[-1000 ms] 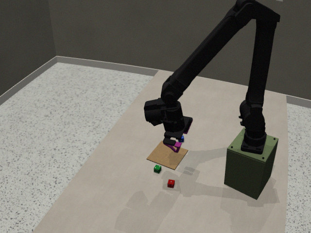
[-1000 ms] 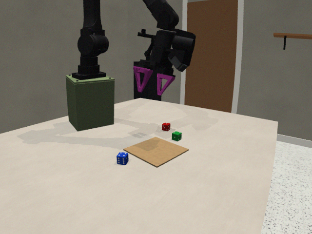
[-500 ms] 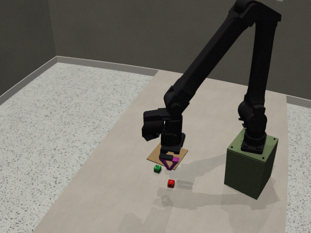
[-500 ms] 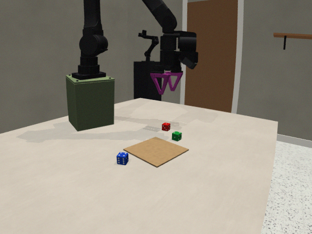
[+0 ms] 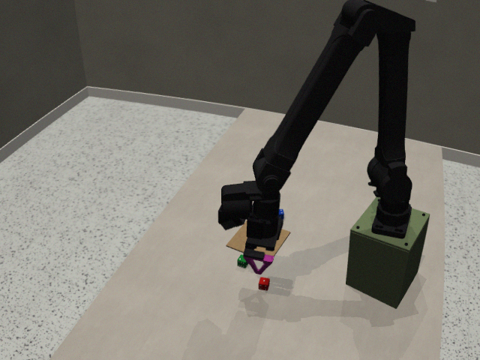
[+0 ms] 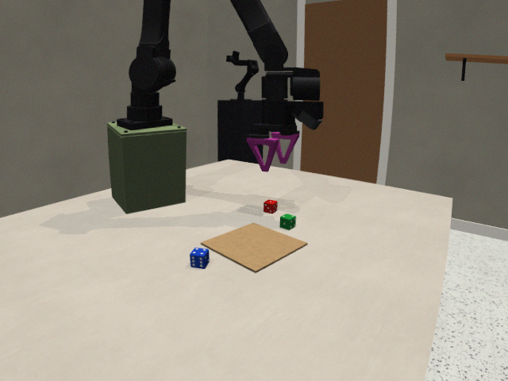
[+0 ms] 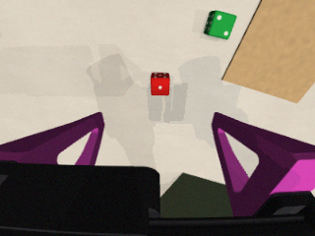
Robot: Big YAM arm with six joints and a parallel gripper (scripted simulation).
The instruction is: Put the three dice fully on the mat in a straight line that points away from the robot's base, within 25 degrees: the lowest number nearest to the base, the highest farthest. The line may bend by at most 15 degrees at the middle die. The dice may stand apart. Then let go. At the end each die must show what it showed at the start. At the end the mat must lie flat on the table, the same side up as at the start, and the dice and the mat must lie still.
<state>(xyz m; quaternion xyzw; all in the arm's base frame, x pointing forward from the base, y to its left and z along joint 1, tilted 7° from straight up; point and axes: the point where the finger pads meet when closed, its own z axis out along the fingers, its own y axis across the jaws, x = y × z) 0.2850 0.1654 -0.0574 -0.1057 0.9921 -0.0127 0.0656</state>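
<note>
Right now my hand is 100 mm above the red die and 10 mm past it. Round my hand: blue die: 280 mm to the right, 100 mm below, 70 mm ahead; tan mat: 160 mm to the right, 110 mm below, 80 mm ahead; green die: 100 mm below, 80 mm ahead, 50 mm to the right.
</note>
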